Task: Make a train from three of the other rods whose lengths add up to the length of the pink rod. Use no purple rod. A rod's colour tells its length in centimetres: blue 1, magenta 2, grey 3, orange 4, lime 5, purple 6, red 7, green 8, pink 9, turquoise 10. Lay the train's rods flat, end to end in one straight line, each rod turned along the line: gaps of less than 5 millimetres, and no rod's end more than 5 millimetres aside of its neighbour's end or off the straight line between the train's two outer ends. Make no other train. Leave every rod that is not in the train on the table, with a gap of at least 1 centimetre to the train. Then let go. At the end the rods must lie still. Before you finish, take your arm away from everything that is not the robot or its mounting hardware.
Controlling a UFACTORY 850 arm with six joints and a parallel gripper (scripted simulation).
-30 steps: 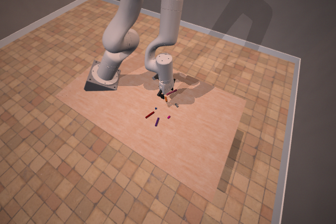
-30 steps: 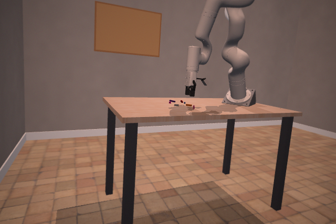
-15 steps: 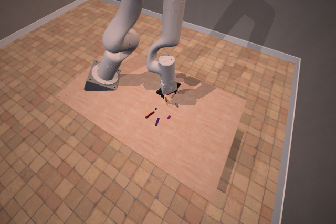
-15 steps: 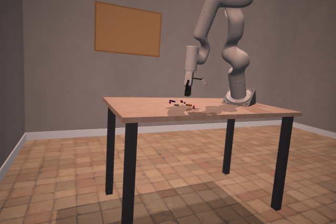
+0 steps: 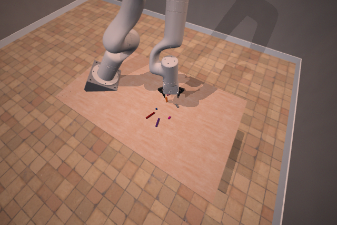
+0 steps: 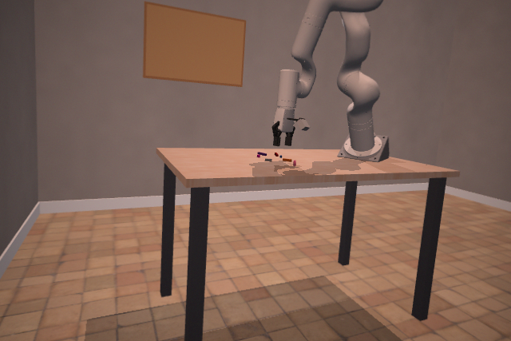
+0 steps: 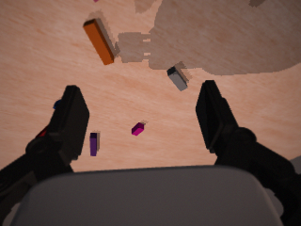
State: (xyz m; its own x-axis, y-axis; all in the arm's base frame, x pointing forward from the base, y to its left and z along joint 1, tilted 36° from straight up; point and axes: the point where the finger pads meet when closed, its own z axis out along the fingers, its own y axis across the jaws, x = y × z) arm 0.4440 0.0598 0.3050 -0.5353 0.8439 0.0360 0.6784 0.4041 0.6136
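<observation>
Right now the magenta rod is 11 cm to the right of my hand, 7 cm below it and 7 cm ahead of it. Round my hand: pink rod (7 cm below, 6 cm to the left, 4 cm behind); grey rod (7 cm below, 6 cm ahead); orange rod (7 cm below, 3 cm behind, 1 cm to the right).
</observation>
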